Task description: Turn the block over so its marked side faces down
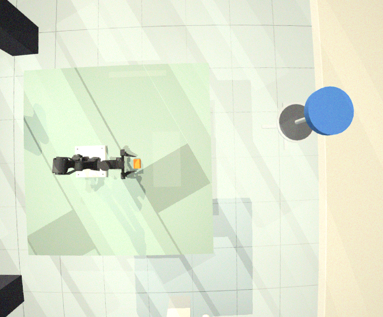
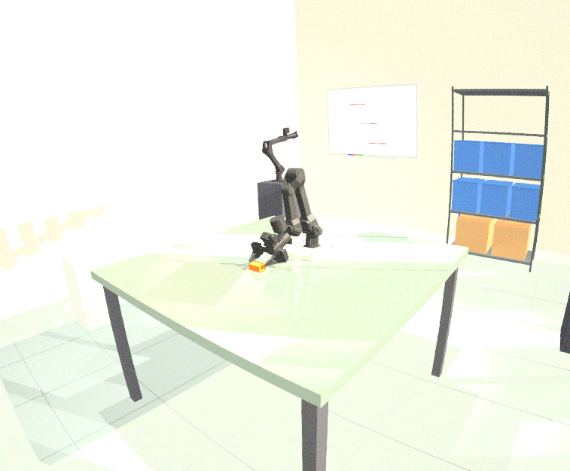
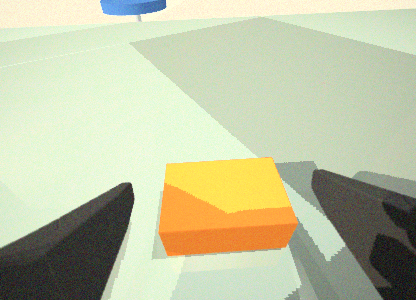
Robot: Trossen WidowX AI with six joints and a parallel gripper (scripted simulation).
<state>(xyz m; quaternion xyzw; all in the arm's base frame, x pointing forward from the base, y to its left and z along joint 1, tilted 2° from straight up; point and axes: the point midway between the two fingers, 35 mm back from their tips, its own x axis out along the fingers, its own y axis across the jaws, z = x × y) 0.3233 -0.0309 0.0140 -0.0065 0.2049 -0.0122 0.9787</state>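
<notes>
Right now the orange block is 2 cm below my gripper tip.
</notes>
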